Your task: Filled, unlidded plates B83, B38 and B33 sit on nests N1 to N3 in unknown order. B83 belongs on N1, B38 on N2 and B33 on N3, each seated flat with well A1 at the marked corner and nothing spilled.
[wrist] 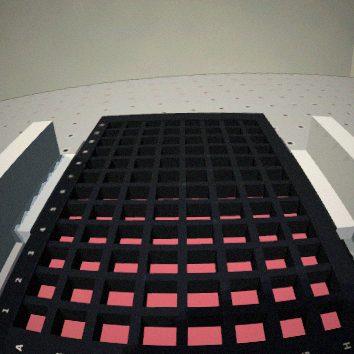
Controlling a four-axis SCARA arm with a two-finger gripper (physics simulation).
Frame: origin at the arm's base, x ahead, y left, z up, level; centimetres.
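Seen in the pictures: gripper, between the fingertips: (181,138).
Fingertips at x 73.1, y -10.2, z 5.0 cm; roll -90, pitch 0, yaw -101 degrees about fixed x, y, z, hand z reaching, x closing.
A point is followed by its place in that frame.
A black well plate (183,225) {x 68.9, y -9.4, z 4.6 cm} with square wells fills the lower middle of the wrist view. Pink-red liquid shows in the wells of its nearer rows; the bottoms of the farther wells are hidden by their walls. Row letter A is at the lower left and H at the lower right, with column numbers rising from 1 along the left edge. My gripper (181,138) {x 73.1, y -10.2, z 5.0 cm} is shut on this plate, one white finger along each long side. No label B83, B38 or B33 shows on it. The nests and the other plates do not show.
A pale deck (200,95) {x 90.2, y -15.5, z 1.3 cm} with a grid of small dark holes lies beyond the plate and to both sides. A plain grey-beige wall (175,40) rises behind the deck's far edge.
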